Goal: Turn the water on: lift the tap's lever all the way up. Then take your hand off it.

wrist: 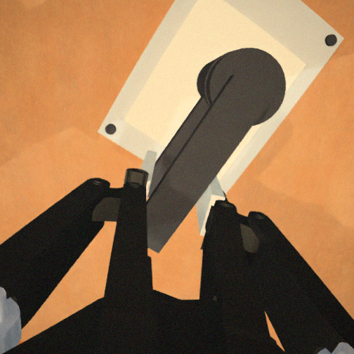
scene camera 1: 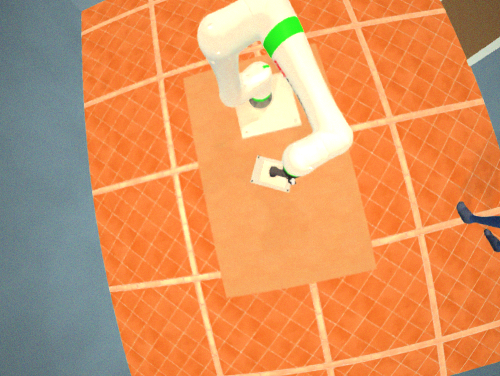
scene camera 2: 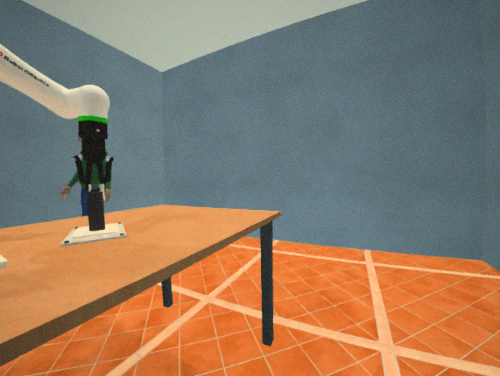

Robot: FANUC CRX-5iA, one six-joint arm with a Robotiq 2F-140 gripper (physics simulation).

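Places are measured from the arm's base along level axes (x down, y right, z back), in metres.
Where they show: arm's base, origin of the base link: [scene camera 1: 260, 97].
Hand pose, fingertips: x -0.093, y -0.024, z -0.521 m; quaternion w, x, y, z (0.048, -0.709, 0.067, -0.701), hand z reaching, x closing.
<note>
Each offset is from my fingertips to the top centre of the thing. "spot": to the spot under its first point. Level surfaces: height alone.
The tap {spot: dx -0.047, dy +0.066, dz +0.024 m} [scene camera 1: 275, 172] [scene camera 2: 96, 212] is dark and stands upright on its pale base plate {spot: dx +0.101, dy +0.151, dz +0.049 m} [scene camera 1: 259, 175] [scene camera 2: 116, 231] [wrist: 310, 35]. Its dark lever [wrist: 210, 132] runs from the round top of the tap down and left in the wrist view, above a narrower dark strip. My gripper [scene camera 2: 96, 189] [wrist: 176, 172] points down, with one pale fingertip on each side of the lever near its free end. The fingers look shut on it. In scene camera 1 the arm hides most of the gripper. The lever's exact tilt is hard to tell.
The tap's plate lies on the wooden table {dx +0.108 m} [scene camera 1: 295, 240] [scene camera 2: 200, 220]. The robot's white base plate [scene camera 1: 275, 120] is behind it. A person in green [scene camera 2: 100, 172] stands beyond the table, partly hidden by the gripper. Dark legs and shoes [scene camera 1: 465, 212] show at the right in scene camera 1.
</note>
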